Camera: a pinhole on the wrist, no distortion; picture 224 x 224 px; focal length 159.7 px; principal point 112.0 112.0 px. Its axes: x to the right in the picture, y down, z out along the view. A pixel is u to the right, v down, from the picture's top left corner.
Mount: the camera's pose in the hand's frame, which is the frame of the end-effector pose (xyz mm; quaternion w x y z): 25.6 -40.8 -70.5 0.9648 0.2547 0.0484 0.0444
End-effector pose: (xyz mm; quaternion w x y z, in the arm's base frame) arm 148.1 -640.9 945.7 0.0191 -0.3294 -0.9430 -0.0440
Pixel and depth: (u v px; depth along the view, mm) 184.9 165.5 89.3
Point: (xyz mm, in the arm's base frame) 56.1 -634.9 928.1
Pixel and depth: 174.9 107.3 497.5
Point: -242.9 -649.6 607.1
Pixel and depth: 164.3 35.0 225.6
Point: -102.8 -737.6 872.3
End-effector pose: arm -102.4 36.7 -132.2 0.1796 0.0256 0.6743 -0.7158
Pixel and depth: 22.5 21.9 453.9
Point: -59.9 -122.7 420.4
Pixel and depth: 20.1 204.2 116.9
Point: -72.3 -22.2 -72.6
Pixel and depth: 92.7 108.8 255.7
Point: -145.3 -111.0 39.9
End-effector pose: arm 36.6 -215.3 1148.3 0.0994 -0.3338 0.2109 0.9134
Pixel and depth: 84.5 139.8 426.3
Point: -93.0 109.7 1322.8
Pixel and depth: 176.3 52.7 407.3
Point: -146.2 196.8 1011.1
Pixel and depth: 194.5 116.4 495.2
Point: -336.7 170.7 1091.0
